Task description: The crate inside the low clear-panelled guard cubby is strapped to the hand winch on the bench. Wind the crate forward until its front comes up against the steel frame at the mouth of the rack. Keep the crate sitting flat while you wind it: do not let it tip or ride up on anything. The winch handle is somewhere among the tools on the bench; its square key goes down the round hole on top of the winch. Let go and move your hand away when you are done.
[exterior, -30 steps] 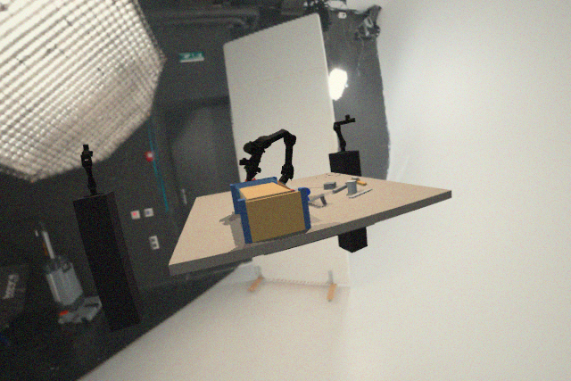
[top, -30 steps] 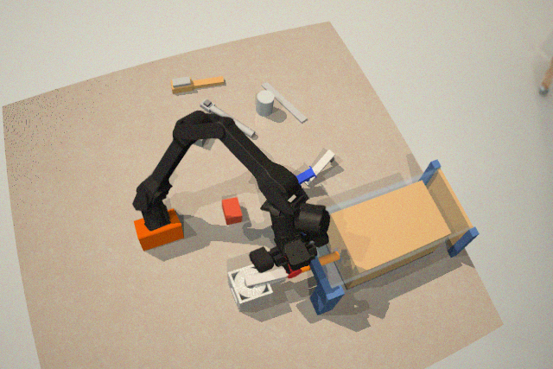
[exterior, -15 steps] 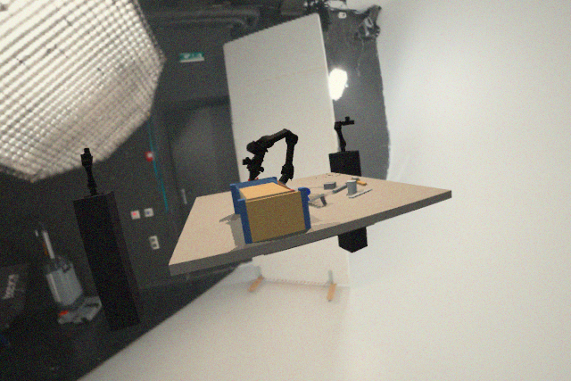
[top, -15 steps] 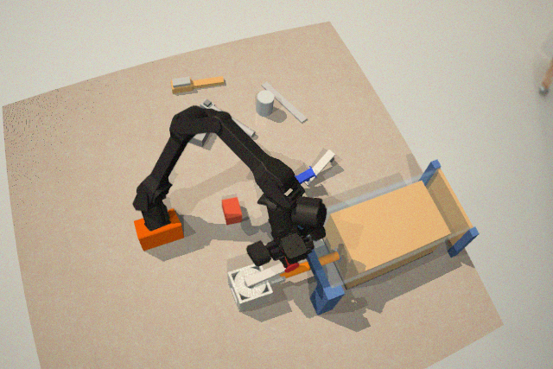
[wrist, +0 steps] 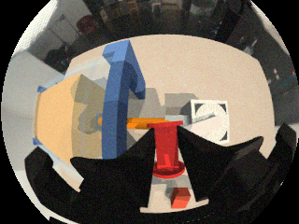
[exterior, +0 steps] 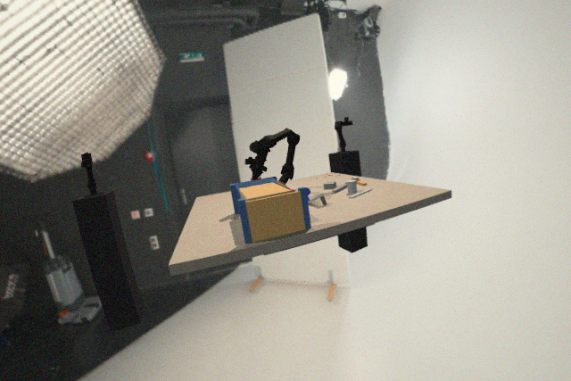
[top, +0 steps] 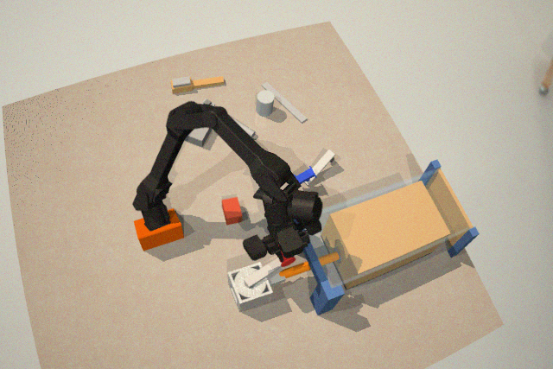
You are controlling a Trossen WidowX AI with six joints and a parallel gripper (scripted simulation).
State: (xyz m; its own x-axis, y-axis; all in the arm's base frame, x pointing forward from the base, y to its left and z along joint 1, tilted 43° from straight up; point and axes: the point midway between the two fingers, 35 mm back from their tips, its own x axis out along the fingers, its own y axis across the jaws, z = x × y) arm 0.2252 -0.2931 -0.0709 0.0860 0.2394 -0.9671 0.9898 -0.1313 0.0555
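Now: the red-knobbed winch handle 4 cm below my gripper tip, 4 cm behind it and 1 cm to the left of it. Round my gripper tip: hand winch (12 cm below, 12 cm behind); then blue steel frame (6 cm ahead, 4 cm below, 2 cm to the right); then red knob (2 cm to the left, 1 cm below).
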